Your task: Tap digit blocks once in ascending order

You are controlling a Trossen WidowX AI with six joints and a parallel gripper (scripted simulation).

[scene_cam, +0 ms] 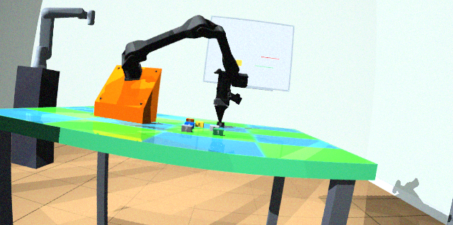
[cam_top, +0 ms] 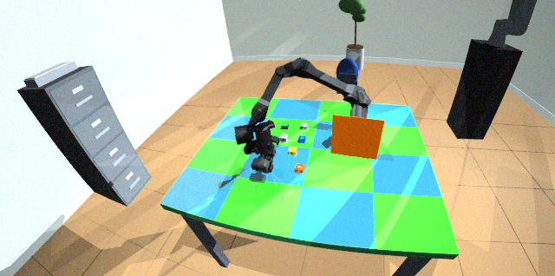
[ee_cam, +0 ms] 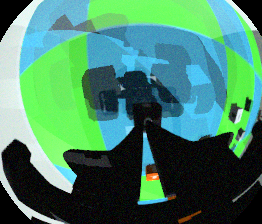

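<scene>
The black block lies 1 cm to the right of my gripper tip and 1 cm below it. Also, from my gripper tip: orange block 13 cm behind, 2 cm to the right, 1 cm below; then blue block 11 cm behind, 21 cm to the right, 1 cm below; then yellow block 8 cm behind, 12 cm to the right, 1 cm below.
</scene>
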